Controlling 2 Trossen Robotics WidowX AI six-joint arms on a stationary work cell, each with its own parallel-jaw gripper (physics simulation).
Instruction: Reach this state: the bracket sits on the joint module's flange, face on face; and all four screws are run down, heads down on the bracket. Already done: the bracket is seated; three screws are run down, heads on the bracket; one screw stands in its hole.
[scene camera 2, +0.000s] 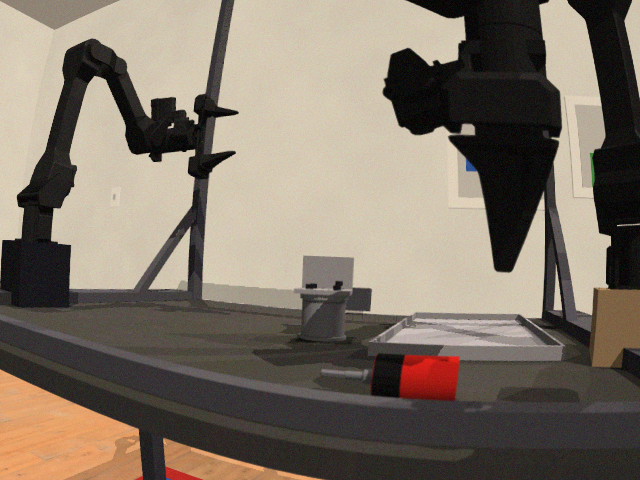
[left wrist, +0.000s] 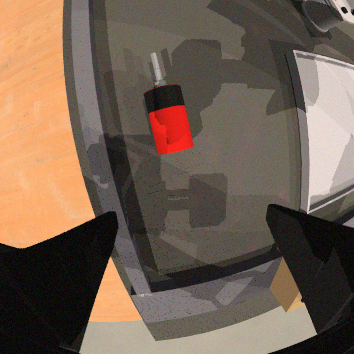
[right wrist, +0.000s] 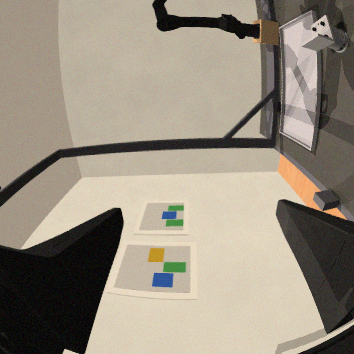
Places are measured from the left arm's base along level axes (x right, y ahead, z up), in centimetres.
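Pixels of known places: left gripper, fingertip midpoint: (scene camera 2: 507, 264) (left wrist: 193, 216); right gripper, fingertip midpoint: (scene camera 2: 236, 131) (right wrist: 202, 212); left arm's base, origin of the base link: (scene camera 2: 637, 289) (right wrist: 256, 30).
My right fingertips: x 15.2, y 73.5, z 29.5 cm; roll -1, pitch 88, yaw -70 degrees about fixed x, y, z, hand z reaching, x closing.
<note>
For each thing: its top centre in the pictures, then the offset to it from my right fingertips.
- grey joint module, middle of its top: (scene camera 2: 324, 290) (right wrist: 321, 32) dz -30.9, dx -14.8, dy -33.1 cm
- screw, middle of its top: (scene camera 2: 339, 281) dz -29.5, dx -12.4, dy -33.9 cm
- black screwdriver, middle of its top: (scene camera 2: 390, 354) (left wrist: 164, 95) dz -33.8, dx -38.0, dy -53.3 cm
- shallow white tray, middle of its top: (scene camera 2: 468, 324) (right wrist: 296, 78) dz -35.6, dx +0.1, dy -49.5 cm
- tan block, middle of its top: (scene camera 2: 637, 289) (left wrist: 322, 279) (right wrist: 256, 30) dz -29.5, dx -15.2, dy -73.5 cm
The grey joint module (scene camera 2: 323, 320) (left wrist: 320, 18) (right wrist: 342, 41) stands upright with the pale bracket (scene camera 2: 327, 269) (right wrist: 317, 42) on its flange, the bracket's plate rising at the back. Dark screw heads (scene camera 2: 311, 285) show on the bracket; one screw (scene camera 2: 338, 284) looks taller. Individual screw depths are too small to tell. The red and black screwdriver (scene camera 2: 429, 377) (left wrist: 172, 129) lies on its side, its bit pointing away from the tray's near corner, leftward. My left gripper (scene camera 2: 504, 266) (left wrist: 193, 216) is open, pointing down high above the table, beyond the driver's butt end. My right gripper (scene camera 2: 235, 132) (right wrist: 202, 212) is open, raised, far from the module.
A shallow white tray (scene camera 2: 465, 353) (left wrist: 304, 150) (right wrist: 317, 100) lies right of the module, behind the driver. A tan block (scene camera 2: 615, 328) (left wrist: 286, 287) (right wrist: 268, 32) is under the left arm's base. The table's raised front edge (scene camera 2: 289, 400) runs close by the driver. Frame posts (scene camera 2: 196, 232) rise behind.
</note>
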